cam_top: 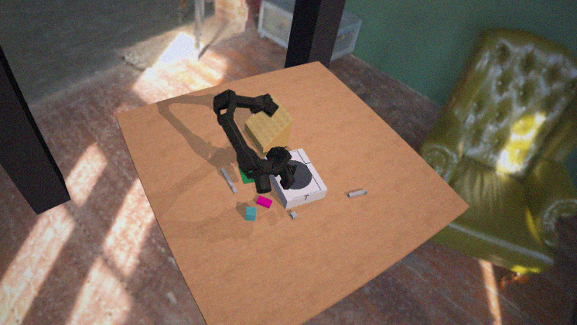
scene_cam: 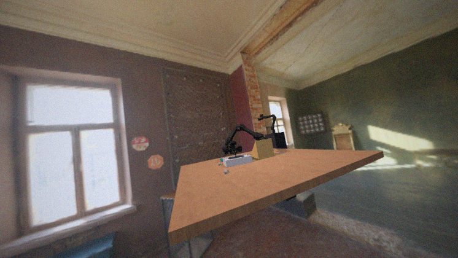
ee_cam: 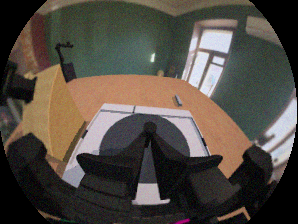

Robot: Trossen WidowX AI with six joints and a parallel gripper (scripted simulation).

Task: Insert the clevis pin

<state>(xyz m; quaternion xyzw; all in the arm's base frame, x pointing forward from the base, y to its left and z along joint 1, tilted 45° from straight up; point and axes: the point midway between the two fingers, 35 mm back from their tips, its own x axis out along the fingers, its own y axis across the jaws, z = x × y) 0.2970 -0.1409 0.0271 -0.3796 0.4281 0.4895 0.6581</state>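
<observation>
My gripper tip is 1 cm above the dark clevis pin. Also, from my gripper tip: dark grey disc: 3 cm below; then magenta block: 17 cm to the right, 8 cm below, 3 cm ahead; then rimmed tray: 4 cm below.
</observation>
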